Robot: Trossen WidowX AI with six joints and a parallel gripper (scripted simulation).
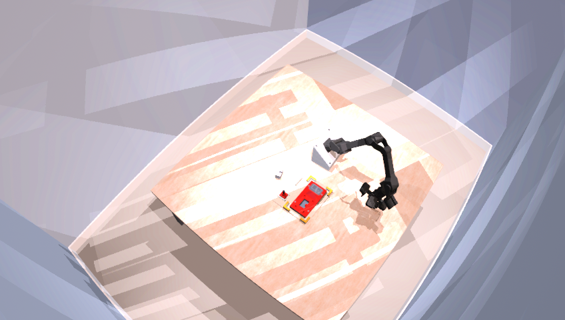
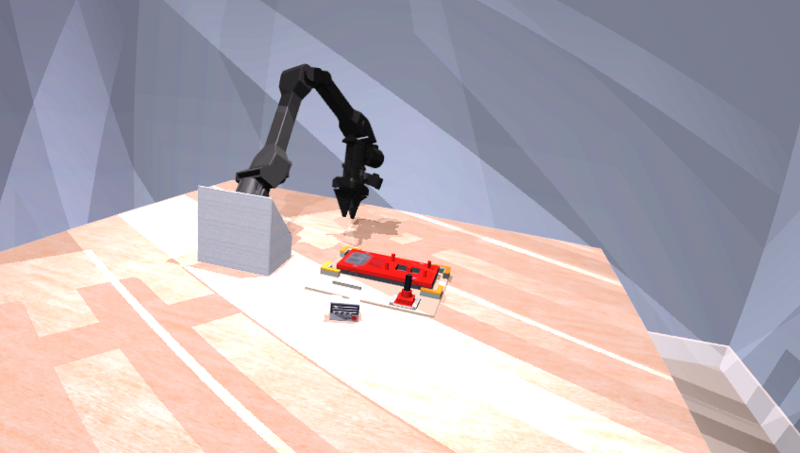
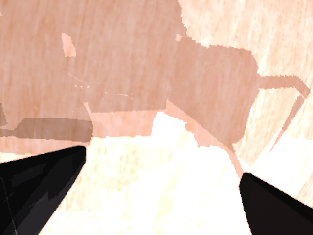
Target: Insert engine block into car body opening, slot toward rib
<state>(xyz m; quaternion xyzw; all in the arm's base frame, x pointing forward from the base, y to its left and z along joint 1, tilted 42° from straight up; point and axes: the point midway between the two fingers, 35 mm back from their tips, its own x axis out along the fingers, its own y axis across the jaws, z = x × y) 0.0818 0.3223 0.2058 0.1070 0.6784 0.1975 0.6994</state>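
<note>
The engine block is 480 mm to the right of my gripper tip and 190 mm ahead of it.
</note>
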